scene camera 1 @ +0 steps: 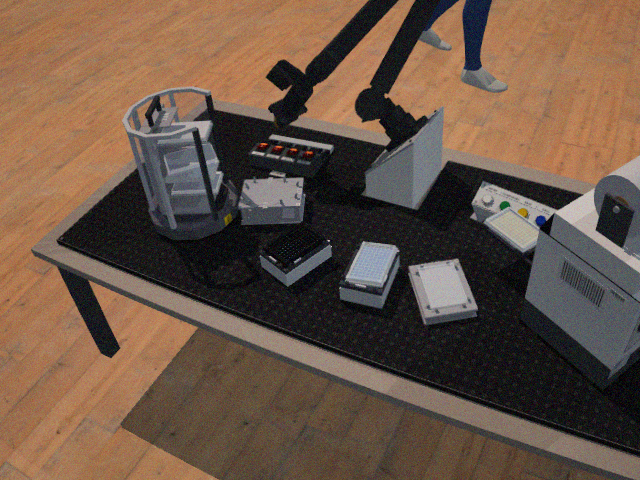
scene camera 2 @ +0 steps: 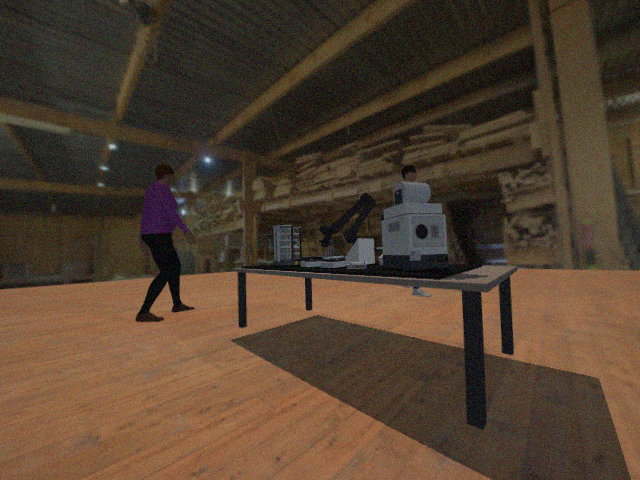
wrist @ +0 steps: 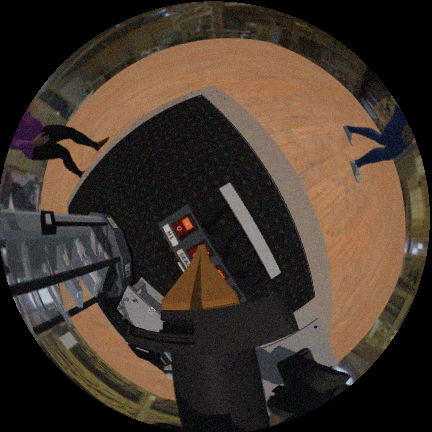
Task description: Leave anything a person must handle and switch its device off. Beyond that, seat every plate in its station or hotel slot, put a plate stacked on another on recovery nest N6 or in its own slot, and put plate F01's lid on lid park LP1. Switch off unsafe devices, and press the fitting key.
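Places are measured from the arm's base along level axes (x left, y back, z up), in centimetres.
Where they show: gripper, fingertip midpoint: [scene camera 1: 276,125] [scene camera 2: 322,251] [wrist: 202,247]; arm's base, origin of the base link: [scene camera 1: 408,135] [scene camera 2: 360,245].
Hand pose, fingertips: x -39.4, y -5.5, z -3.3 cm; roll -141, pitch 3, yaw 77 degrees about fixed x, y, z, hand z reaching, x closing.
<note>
Things, the pixels of their top centre, and the offset from my fingertips.
- switch box, middle of its top: [wrist: 224,256] [scene camera 1: 289,142] dx +3.4, dy +1.1, dz -5.9 cm
- SEAL switch, middle of its top: [wrist: 198,253] dx +1.2, dy -2.4, dz -5.9 cm
- H1 switch, middle of its top: [wrist: 182,225] dx -3.7, dy -2.9, dz -5.9 cm
- plate hotel, middle of its top: [scene camera 1: 168,103] [scene camera 2: 287,224] dx -7.2, dy -32.0, dz +23.5 cm
- black plate, middle of its top: [scene camera 1: 293,241] [wrist: 146,356] dx +28.9, dy -36.8, dz -4.3 cm
- pale blue plate, middle of its top: [scene camera 1: 371,259] dx +48.7, dy -35.1, dz -3.4 cm
- cream plate, middle of its top: [scene camera 1: 516,226] dx +75.9, dy -15.5, dz +1.4 cm
- button panel, middle of its top: [scene camera 1: 518,199] dx +72.6, dy -0.3, dz -2.8 cm
- grey pinned block, middle of its top: [scene camera 1: 270,187] [wrist: 143,325] dx +12.5, dy -22.1, dz -3.6 cm
- white-topped block, middle of its top: [scene camera 1: 442,284] dx +64.6, dy -31.3, dz -7.8 cm
- large white machine, middle of its top: [scene camera 2: 409,183] dx +99.3, dy -27.4, dz +34.4 cm
My gripper [scene camera 1: 279,125] [wrist: 202,247] is shut and empty. Its tips are over the switch box [scene camera 1: 293,161] in the wrist view and cover part of the SEAL switch [wrist: 194,250]; contact cannot be told. The H1 switch [wrist: 183,226] shows clear of the fingers, its orange end lit. The other two switches are mostly hidden there. The plate hotel [scene camera 1: 193,228] [scene camera 2: 286,245] holds several tilted-looking plates. A black plate [scene camera 1: 295,245] and a pale blue plate [scene camera 1: 373,262] sit on blocks. A cream plate [scene camera 1: 514,228] lies against the button panel [scene camera 1: 485,199].
A grey pinned block [scene camera 1: 272,198] [wrist: 142,306] stands beside the hotel. A white-topped block [scene camera 1: 444,286] is at the front. A grey wedge [scene camera 1: 403,178] is by the arm base. A large white machine [scene camera 1: 573,289] [scene camera 2: 413,229] stands right. People [scene camera 2: 162,217] [wrist: 387,142] are near the table.
</note>
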